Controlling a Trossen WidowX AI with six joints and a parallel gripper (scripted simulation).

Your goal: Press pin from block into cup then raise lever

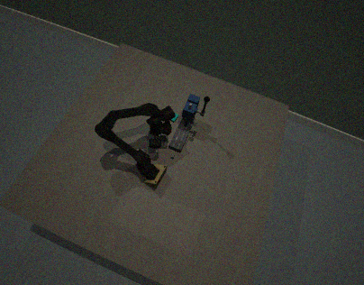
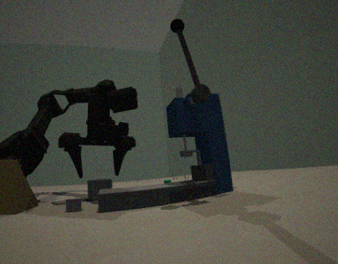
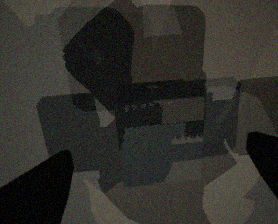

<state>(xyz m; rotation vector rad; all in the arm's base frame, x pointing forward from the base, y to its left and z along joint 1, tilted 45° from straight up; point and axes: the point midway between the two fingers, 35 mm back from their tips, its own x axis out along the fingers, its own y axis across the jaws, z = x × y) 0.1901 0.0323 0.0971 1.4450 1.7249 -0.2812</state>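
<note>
My gripper tip is now 10 mm to the left of the pale round pin and 40 mm above it. Round my gripper tip: teal block: 210 mm ahead, 20 mm to the right, 40 mm below; dark lever: 190 mm ahead, 170 mm to the right, 220 mm above; thin punch: 190 mm ahead, 110 mm to the right, 100 mm above.
</note>
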